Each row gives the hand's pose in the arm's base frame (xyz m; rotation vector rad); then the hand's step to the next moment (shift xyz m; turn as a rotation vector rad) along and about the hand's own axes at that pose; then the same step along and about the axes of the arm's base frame.
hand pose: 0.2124 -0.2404 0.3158 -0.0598 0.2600 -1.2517
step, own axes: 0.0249 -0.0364 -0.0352 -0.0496 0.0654 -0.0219
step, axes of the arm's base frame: -0.0347 -0.0316 -0.0314 0.0415 0.0696 -0.0254
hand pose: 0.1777 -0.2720 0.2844 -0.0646 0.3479 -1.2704
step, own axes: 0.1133 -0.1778 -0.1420 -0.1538 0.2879 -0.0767
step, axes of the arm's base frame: -0.1770 -0.1401 -0.1169 0.2048 0.2428 -0.1073
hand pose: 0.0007 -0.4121 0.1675 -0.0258 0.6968 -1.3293
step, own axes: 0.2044 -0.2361 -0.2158 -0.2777 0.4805 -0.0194
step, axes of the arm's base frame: -0.2955 -0.1670 -0.1699 0.3922 0.3843 -0.0828
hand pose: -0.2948 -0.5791 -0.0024 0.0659 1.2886 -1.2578
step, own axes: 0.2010 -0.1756 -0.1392 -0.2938 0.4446 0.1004
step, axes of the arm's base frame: -0.2632 -0.1099 -0.0962 0.4499 0.3026 -0.0061
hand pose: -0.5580 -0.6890 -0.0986 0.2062 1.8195 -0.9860
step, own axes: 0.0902 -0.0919 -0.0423 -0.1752 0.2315 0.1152
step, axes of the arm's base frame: -0.1219 -0.0558 -0.0200 0.2885 0.1196 0.0057
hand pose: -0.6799 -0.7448 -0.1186 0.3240 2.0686 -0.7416
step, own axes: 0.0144 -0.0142 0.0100 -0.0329 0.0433 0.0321
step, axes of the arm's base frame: -0.0085 -0.0180 -0.0106 0.0610 0.0159 -0.0033
